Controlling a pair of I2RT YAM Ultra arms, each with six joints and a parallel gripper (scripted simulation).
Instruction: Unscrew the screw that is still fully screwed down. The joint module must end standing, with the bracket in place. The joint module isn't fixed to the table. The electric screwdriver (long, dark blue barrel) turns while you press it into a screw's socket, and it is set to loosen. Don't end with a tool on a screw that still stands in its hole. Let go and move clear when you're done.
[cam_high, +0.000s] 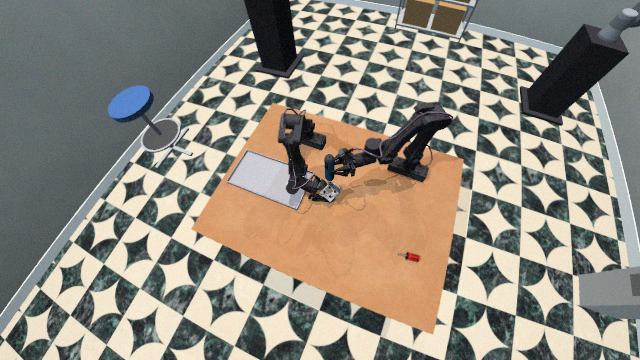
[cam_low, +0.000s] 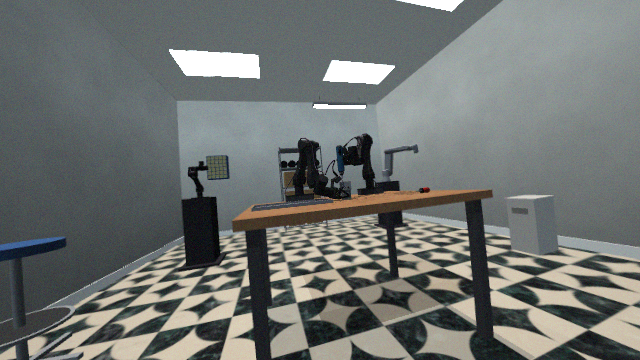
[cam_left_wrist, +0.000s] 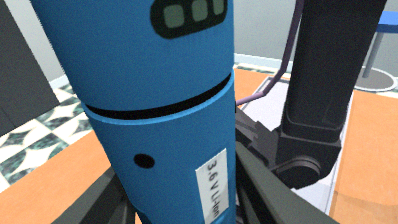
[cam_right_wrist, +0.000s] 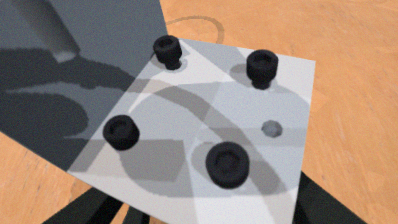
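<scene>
The round joint module lies right at my right hand. Round my right hand: grey mat 10 mm ahead, 330 mm to the right, 20 mm below; grey bracket 50 mm above; screw 10 mm ahead, 20 mm to the right, 50 mm above.
</scene>
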